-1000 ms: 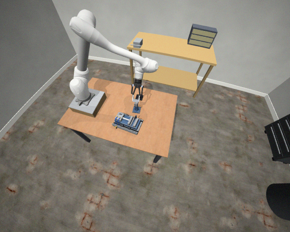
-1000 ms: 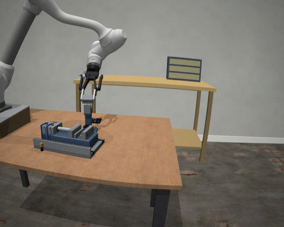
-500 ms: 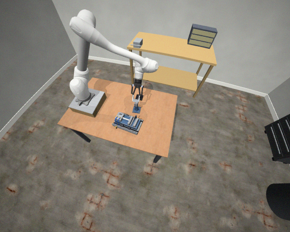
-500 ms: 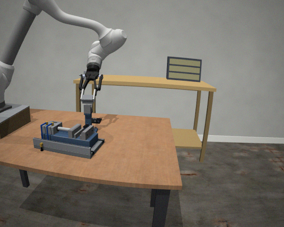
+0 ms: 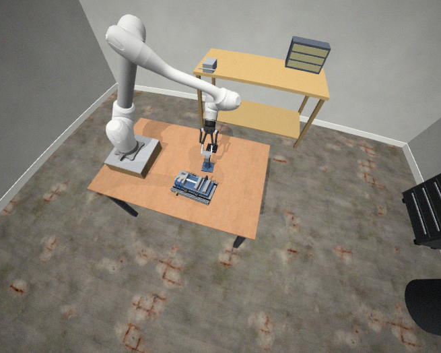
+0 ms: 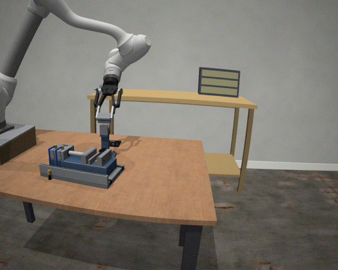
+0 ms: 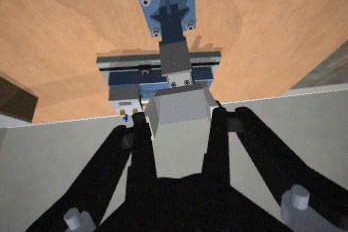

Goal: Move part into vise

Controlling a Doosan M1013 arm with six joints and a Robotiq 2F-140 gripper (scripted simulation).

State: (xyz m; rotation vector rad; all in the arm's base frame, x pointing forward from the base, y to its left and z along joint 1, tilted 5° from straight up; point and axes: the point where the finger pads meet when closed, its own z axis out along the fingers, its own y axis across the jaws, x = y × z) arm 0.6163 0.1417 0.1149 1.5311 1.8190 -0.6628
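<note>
Right now my hand is 2 cm to the left of the part and 2 cm above it. Also, from my hand: work stop: 17 cm to the right, 11 cm below, 5 cm ahead; then V-block base: 20 cm below, 1 cm to the right; then V-block post: 14 cm below, 1 cm to the right.
</note>
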